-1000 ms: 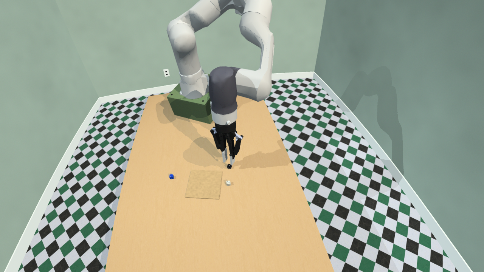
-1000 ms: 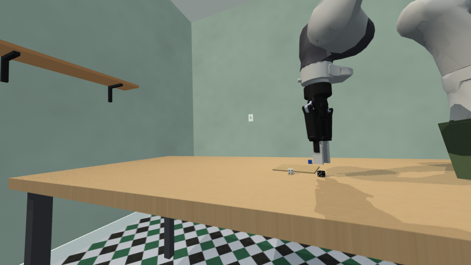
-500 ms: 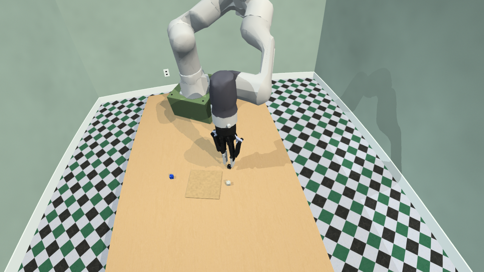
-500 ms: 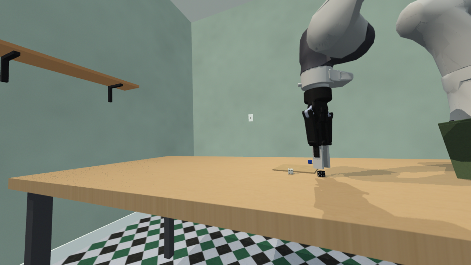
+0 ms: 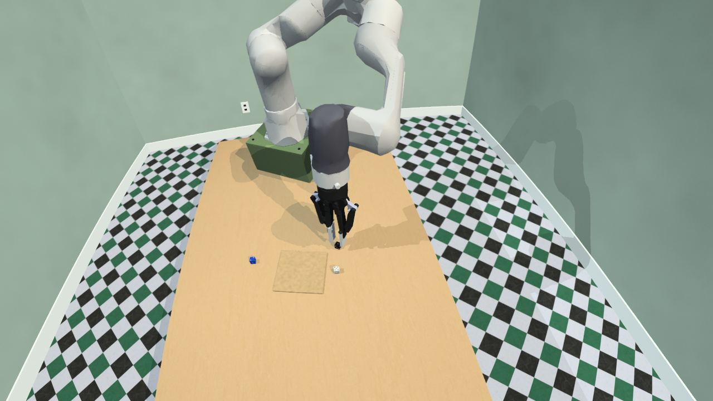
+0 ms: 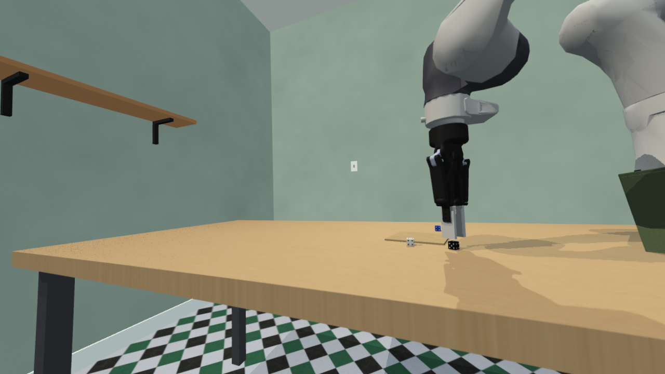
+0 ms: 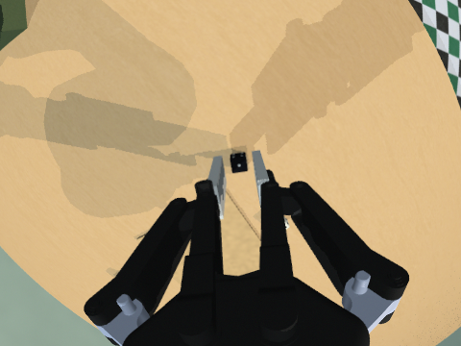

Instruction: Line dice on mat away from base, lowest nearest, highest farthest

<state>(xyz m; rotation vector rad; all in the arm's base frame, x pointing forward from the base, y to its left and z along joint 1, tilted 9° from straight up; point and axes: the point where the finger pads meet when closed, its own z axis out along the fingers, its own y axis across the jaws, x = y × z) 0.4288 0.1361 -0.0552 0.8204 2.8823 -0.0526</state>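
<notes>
My hand is 50 mm above the black die. From my hand the other things lie so: blue die (30 mm ahead, 260 mm to the right, 50 mm below); tan mat (80 mm ahead, 110 mm to the right, 60 mm below); white die (90 mm ahead, 10 mm to the right, 50 mm below).
</notes>
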